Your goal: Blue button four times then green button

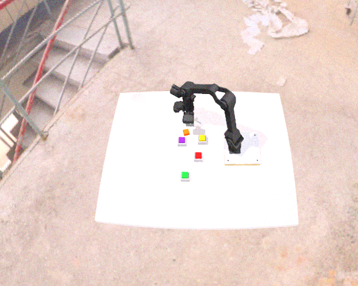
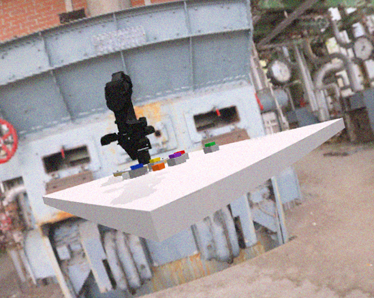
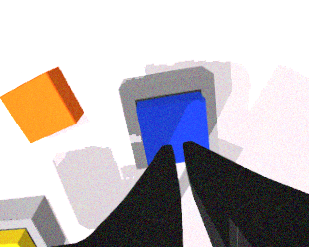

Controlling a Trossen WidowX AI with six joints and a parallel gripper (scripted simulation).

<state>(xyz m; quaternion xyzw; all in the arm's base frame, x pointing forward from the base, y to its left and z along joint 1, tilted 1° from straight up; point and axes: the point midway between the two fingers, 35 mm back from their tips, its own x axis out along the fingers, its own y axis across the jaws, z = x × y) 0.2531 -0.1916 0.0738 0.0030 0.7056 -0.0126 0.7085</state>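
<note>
Right now my gripper tip is 20 mm above the blue button. Round my gripper tip: yellow button (130 mm to the left, 70 mm behind, 20 mm below); orange block (70 mm to the left, 50 mm below, 20 mm ahead); purple button (140 mm to the left, 40 mm ahead, 20 mm below).
</note>
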